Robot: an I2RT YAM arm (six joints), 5 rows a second.
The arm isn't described. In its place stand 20 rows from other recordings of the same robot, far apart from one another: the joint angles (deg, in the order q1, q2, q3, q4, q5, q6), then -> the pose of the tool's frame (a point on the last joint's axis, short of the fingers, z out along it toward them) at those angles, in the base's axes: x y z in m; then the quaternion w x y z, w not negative.
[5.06 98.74 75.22 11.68 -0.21 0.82] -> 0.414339 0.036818 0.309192 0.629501 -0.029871 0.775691 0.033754
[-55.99 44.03 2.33 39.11 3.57 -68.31] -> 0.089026 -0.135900 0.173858 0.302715 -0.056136 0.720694 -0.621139
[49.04 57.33 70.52 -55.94 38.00 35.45] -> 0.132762 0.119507 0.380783 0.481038 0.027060 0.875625 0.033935
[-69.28 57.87 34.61 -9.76 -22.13 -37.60] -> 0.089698 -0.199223 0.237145 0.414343 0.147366 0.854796 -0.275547
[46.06 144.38 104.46 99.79 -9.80 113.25] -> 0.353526 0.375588 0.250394 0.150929 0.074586 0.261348 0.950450
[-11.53 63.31 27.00 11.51 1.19 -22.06] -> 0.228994 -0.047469 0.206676 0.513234 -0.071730 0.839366 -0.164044
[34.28 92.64 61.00 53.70 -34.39 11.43] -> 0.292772 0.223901 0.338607 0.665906 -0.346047 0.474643 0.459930
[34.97 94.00 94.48 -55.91 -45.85 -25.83] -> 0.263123 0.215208 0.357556 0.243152 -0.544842 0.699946 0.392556
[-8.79 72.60 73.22 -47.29 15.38 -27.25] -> 0.255228 -0.049020 0.349272 0.309442 -0.098965 0.916999 -0.231438
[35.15 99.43 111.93 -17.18 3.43 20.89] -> 0.327165 0.227758 0.476602 0.608286 -0.071112 0.731892 0.298773
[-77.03 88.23 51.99 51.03 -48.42 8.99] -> 0.102106 -0.324677 0.305854 0.738890 0.142069 0.628576 -0.196851
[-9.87 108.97 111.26 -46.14 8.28 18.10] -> 0.419797 -0.078243 0.357234 0.394671 0.249209 0.883556 -0.038195
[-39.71 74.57 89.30 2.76 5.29 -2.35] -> 0.210102 -0.178759 0.521201 0.742086 0.224460 0.547712 -0.314544
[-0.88 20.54 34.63 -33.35 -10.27 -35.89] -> 0.098817 0.004830 0.288004 0.570123 -0.293698 0.758964 -0.112580
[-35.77 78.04 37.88 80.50 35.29 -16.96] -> 0.206868 -0.174381 0.326330 0.718373 0.336792 0.349838 -0.498121
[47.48 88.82 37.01 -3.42 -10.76 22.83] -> 0.181191 0.207432 0.132465 0.191694 -0.230178 0.922237 0.244440
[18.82 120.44 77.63 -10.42 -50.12 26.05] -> 0.400300 0.165292 0.141072 0.110688 -0.079126 0.866341 0.480563
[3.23 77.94 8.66 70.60 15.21 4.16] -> 0.216148 0.002844 0.166246 0.713401 0.100271 0.691976 -0.046618
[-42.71 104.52 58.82 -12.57 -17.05 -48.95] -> 0.269447 -0.234520 0.143742 0.290657 -0.092241 0.947665 -0.094558
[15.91 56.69 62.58 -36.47 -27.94 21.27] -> 0.190990 0.071786 0.365307 0.389013 -0.080106 0.847528 0.352063
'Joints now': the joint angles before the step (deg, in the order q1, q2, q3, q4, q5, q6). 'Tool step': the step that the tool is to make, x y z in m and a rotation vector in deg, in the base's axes. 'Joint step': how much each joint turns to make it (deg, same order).
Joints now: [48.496 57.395 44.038 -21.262 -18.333 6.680]
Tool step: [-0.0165 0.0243 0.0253 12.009 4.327 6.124]
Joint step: [6.417 0.471 1.975 8.915 -5.099 10.233]
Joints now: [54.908 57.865 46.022 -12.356 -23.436 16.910]
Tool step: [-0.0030 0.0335 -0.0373 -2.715 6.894 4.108]
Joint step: [4.684 8.509 -2.625 6.972 -1.406 4.528]
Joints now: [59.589 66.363 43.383 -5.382 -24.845 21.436]
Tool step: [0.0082 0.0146 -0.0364 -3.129 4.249 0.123]
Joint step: [-0.077 7.211 -2.513 5.678 -1.223 1.872]
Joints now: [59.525 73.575 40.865 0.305 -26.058 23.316]
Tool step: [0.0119 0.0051 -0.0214 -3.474 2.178 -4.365]
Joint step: [-1.260 4.806 -0.414 1.950 2.534 1.978]
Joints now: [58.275 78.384 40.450 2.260 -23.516 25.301]
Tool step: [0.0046 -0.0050 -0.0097 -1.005 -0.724 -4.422]
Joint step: [-0.918 0.425 -1.985 2.388 3.516 1.197]
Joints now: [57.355 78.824 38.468 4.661 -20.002 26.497]
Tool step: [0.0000 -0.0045 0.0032 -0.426 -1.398 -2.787]
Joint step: [-0.139 -1.535 -0.474 -0.533 2.973 0.410]
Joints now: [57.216 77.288 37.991 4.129 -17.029 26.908]
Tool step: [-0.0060 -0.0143 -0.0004 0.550 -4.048 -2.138]
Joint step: [-0.146 -4.217 -3.880 1.923 3.387 -1.509]
